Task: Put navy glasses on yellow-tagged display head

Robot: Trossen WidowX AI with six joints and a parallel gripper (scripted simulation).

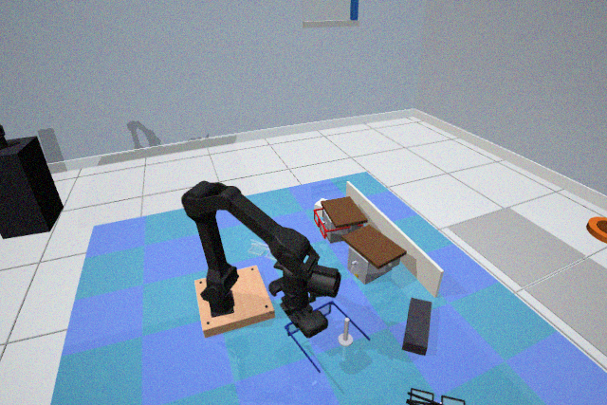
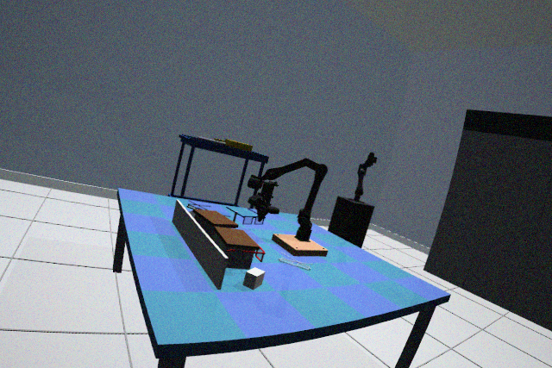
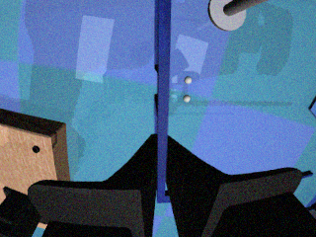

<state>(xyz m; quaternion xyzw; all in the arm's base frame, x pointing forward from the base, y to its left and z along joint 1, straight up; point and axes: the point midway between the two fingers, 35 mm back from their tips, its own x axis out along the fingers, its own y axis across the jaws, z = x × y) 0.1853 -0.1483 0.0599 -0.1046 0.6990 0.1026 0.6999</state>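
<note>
Right now the white peg is 12 cm ahead of my gripper tip, 4 cm to the right of it and 4 cm below it. Round my gripper tip: clear glasses 38 cm to the left, 4 cm below, 1 cm behind; dark box 32 cm ahead, 7 cm to the right, 4 cm below; black glasses 27 cm to the right, 25 cm ahead, 5 cm below.
</note>
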